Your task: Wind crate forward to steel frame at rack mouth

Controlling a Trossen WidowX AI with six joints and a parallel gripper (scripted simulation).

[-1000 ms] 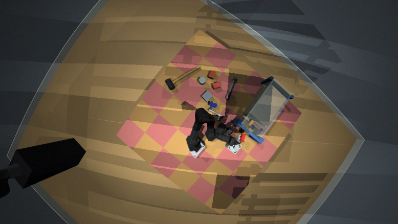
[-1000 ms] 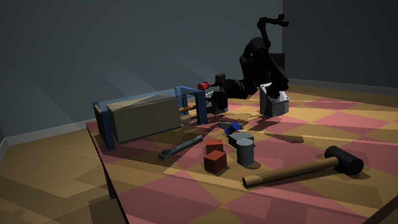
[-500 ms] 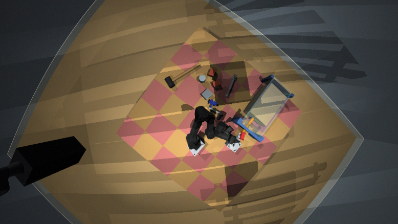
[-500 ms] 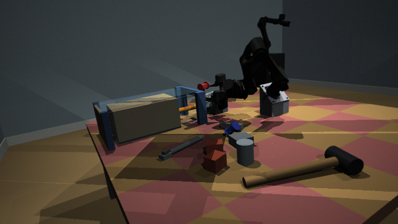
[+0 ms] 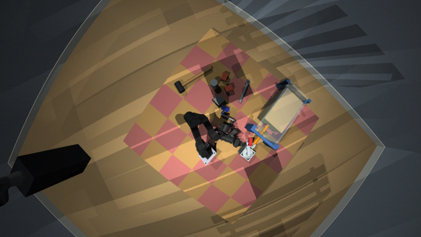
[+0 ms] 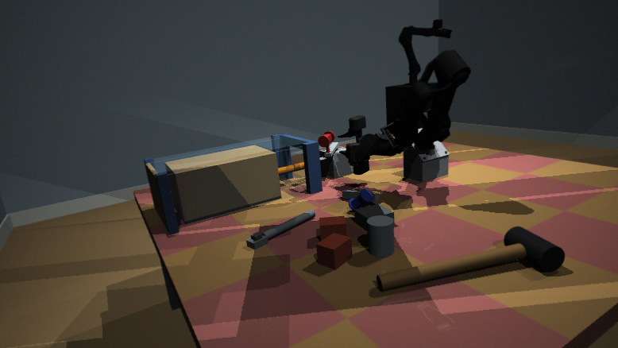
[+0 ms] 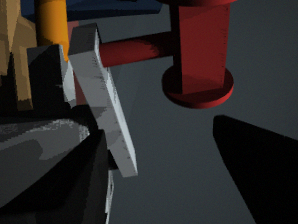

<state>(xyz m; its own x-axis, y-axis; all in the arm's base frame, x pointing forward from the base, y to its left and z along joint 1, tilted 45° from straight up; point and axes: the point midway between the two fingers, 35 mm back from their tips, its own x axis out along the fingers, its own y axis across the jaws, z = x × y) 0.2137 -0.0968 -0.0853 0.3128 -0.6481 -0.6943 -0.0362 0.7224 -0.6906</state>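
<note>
The grey crank arm is 40 mm to the right of my gripper tip, 20 mm below it and 10 mm ahead of it. Round my gripper tip: grey winch (100 mm below, 90 mm to the right, 50 mm behind); then blue-knobbed winch handle (230 mm to the left, 110 mm below, 90 mm ahead); then red knob (40 mm ahead, 20 mm to the right, 10 mm above).
</note>
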